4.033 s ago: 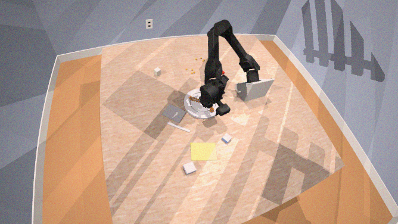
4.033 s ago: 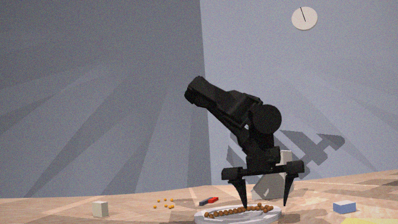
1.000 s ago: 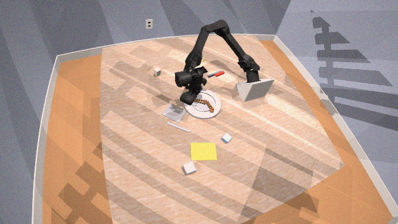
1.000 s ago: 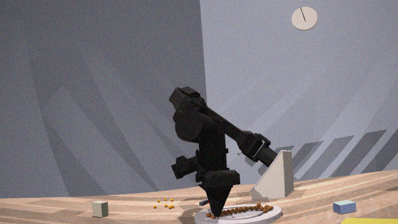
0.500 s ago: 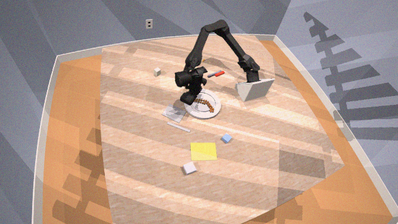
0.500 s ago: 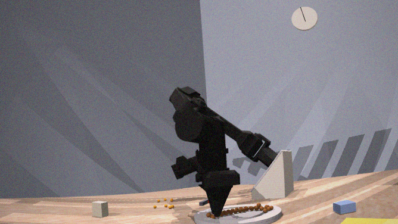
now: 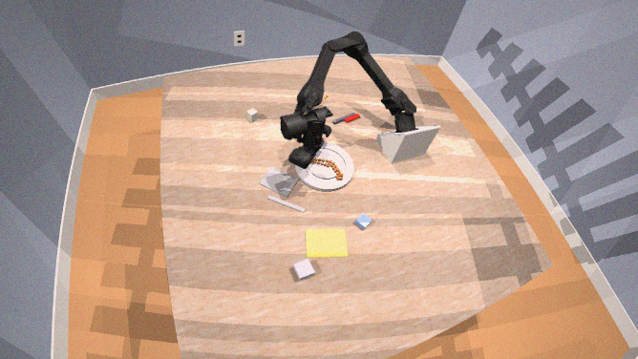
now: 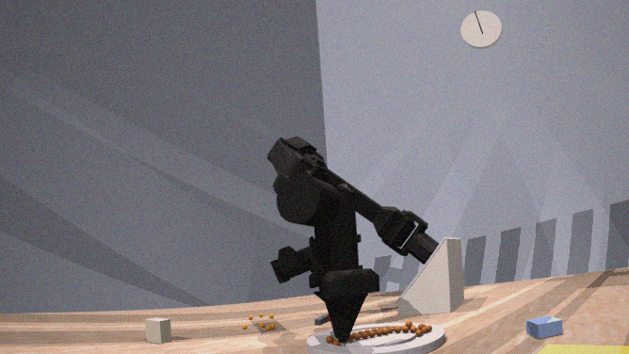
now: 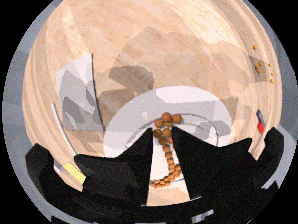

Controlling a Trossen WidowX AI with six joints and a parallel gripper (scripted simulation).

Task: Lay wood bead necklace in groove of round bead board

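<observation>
My gripper tip is now 11 cm short of the grey sheet, 5 cm to the right of it and 1 cm above it. From my gripper tip the other things lie so: blue block (26 cm to the left, 9 cm behind, 1 cm below); stick (13 cm to the left, 12 cm ahead, 1 cm below); red-tipped tool (23 cm behind, 17 cm to the right, 1 cm below).
</observation>
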